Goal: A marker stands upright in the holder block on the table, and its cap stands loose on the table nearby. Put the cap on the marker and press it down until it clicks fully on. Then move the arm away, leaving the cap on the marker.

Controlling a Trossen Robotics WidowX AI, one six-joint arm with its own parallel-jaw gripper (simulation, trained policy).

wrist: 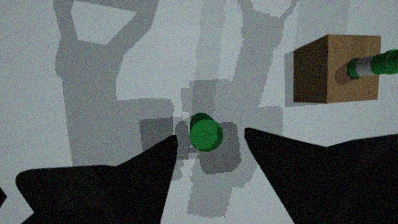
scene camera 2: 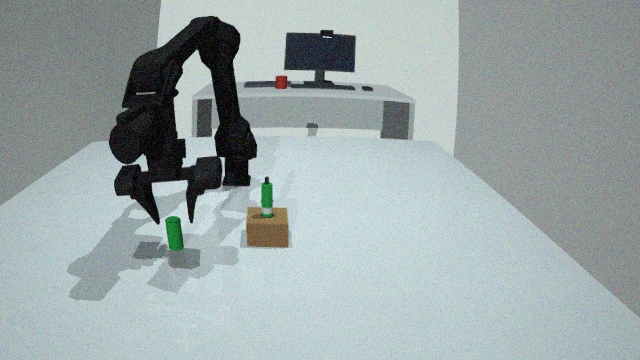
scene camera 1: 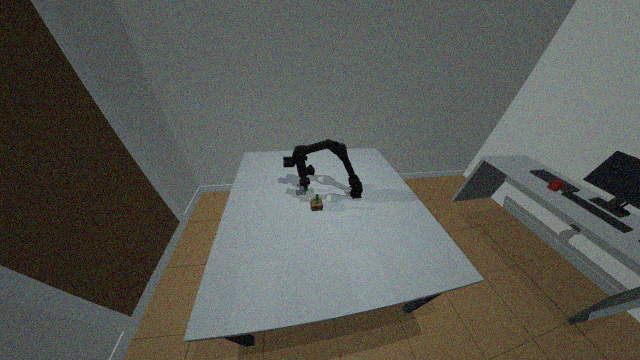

Note:
I see my gripper (scene camera 2: 174, 222), a green cap (wrist: 206, 135) and a brown holder block (scene camera 2: 277, 236).
My gripper shows as well in the wrist view (wrist: 210, 136). The brown holder block shows as well in the wrist view (wrist: 310, 61).

